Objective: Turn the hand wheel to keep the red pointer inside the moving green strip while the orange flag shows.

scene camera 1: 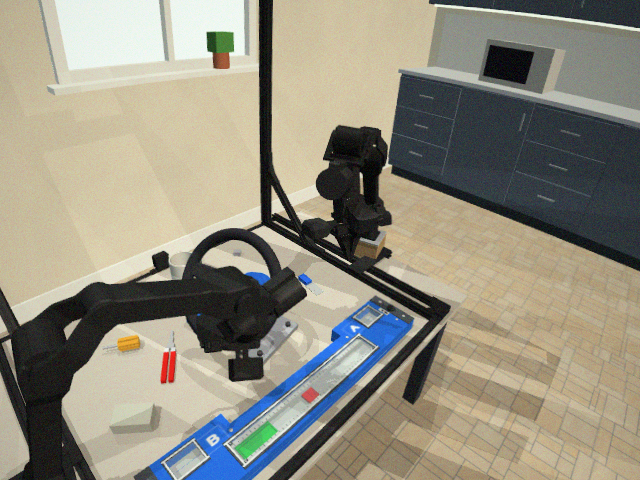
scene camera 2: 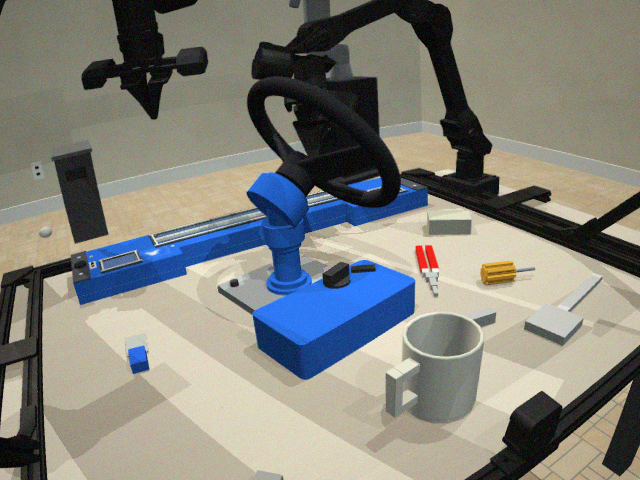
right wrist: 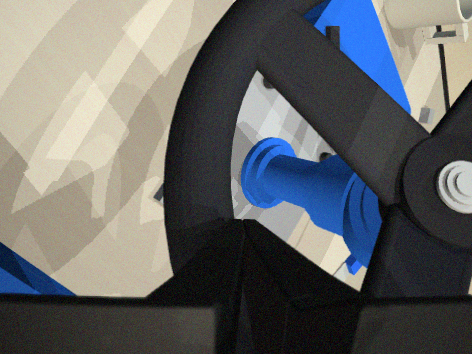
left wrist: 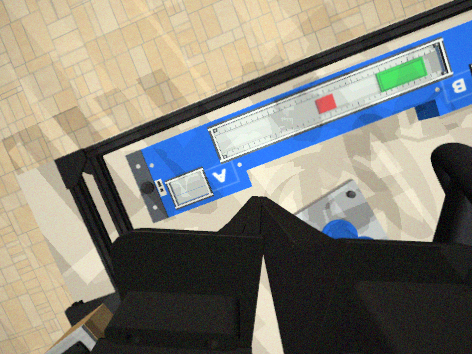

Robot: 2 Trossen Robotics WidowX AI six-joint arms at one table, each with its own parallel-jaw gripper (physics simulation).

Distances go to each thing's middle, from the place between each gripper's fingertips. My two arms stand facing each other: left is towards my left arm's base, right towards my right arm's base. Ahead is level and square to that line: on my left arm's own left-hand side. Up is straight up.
Now: the black hand wheel (scene camera 2: pixel 304 172) 8 cm behind my right hand, 5 cm to the left of it and 5 cm above it. Round my right hand: mug (scene camera 2: pixel 437 381): 39 cm behind, 17 cm to the left, 11 cm below; orange-handled screwdriver (scene camera 2: pixel 499 272): 30 cm behind, 12 cm to the right, 14 cm below.
The black hand wheel is 19 cm behind my left hand, 17 cm to the right of it and 6 cm below it. From my left hand the other things lie so: mug (50 cm behind, 5 cm to the right, 22 cm below); orange-handled screwdriver (41 cm behind, 34 cm to the right, 25 cm below).
